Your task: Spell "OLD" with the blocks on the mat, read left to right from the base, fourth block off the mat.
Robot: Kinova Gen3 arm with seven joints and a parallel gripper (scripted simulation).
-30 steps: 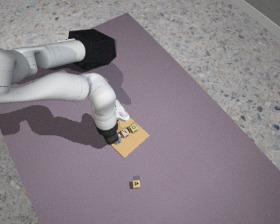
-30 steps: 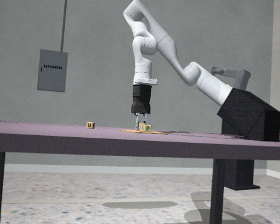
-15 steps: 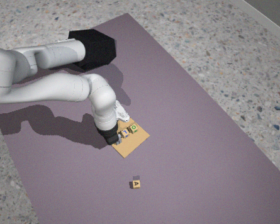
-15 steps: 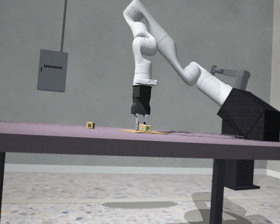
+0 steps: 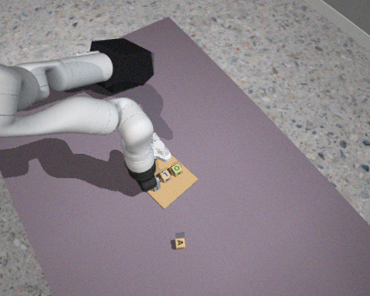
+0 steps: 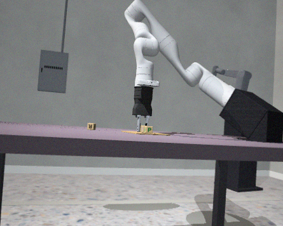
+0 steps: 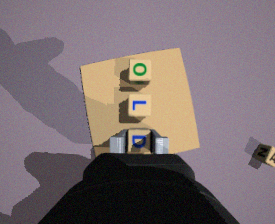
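Now: the D block right at my hand. Also, from my hand: L block (1 cm ahead, 4 cm to the left, 1 cm below); O block (1 cm ahead, 8 cm to the left, 1 cm below); tan mat (1 cm ahead, 4 cm to the left, 2 cm below).
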